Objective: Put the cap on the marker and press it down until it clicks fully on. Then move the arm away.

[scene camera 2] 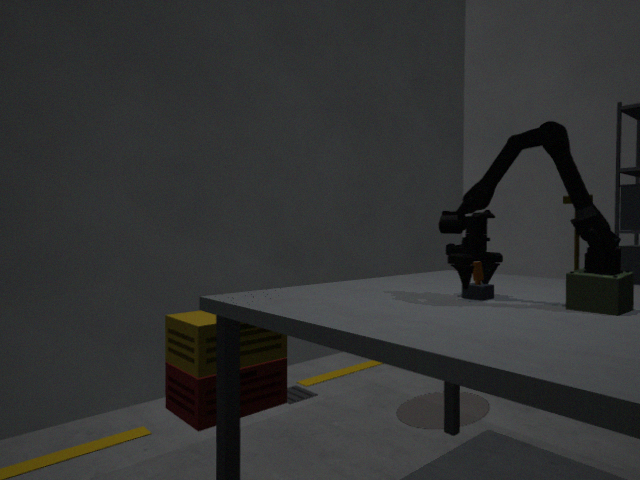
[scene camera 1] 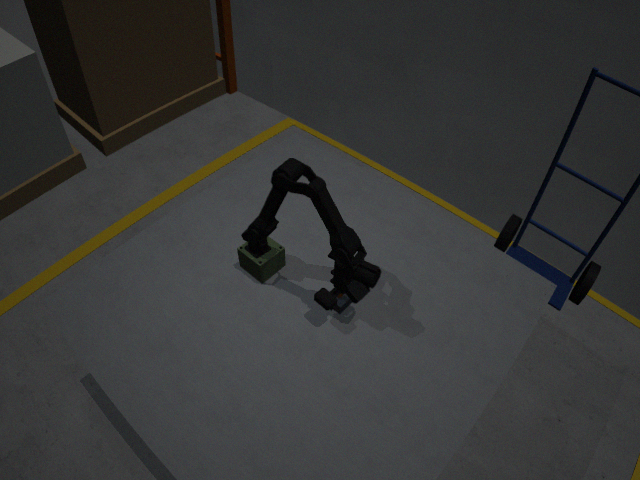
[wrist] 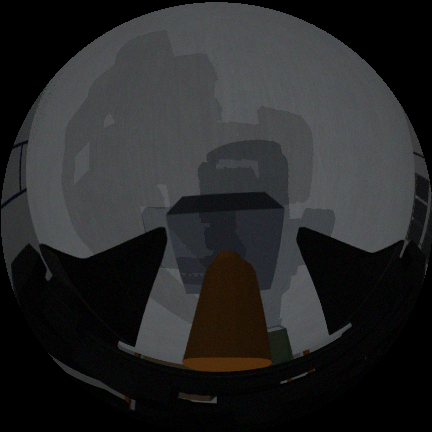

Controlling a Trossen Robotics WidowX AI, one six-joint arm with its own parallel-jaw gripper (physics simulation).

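Seen in the pictures: gripper, fingertip midpoint: [scene camera 1: 340, 300] [wrist: 234, 234]; arm's base, link origin: [scene camera 2: 603, 272] [scene camera 1: 257, 248].
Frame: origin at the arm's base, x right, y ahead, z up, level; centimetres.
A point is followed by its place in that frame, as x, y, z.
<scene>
An orange piece [scene camera 2: 477, 272] {-9.9, 28.0, -1.6} [wrist: 227, 315] of the marker and cap stands in a dark block [scene camera 2: 481, 292] {-11.7, 25.6, -6.9} [wrist: 182, 235] {-11.2, 30.3, -5.2} on the table. It looks slightly tilted in scene camera 2. Where the cap ends and the marker begins cannot be told. In scene camera 1 the arm mostly hides it; part of the block [scene camera 1: 343, 303] {-7.5, 31.5, -5.3} shows below the fingers. My gripper [scene camera 1: 340, 296] {-8.2, 29.8, -6.4} [scene camera 2: 476, 288] {-8.2, 29.8, -6.4} [wrist: 234, 234] {-8.2, 29.8, -6.4} is open and points down, low around the orange piece. One finger is on each side, with gaps visible in the wrist view. Nothing is held between the fingers.
The arm's green base box [scene camera 1: 262, 260] {2.3, 5.1, 0.4} [scene camera 2: 598, 292] {-6.4, -1.5, -4.2} stands on the grey table [scene camera 2: 336, 310] {-53.3, 38.2, -9.1}. Beyond the table are a blue hand truck [scene camera 1: 540, 266], a large brown box [scene camera 1: 139, 62], and stacked yellow and red crates [scene camera 2: 188, 343] [scene camera 2: 188, 395].
</scene>
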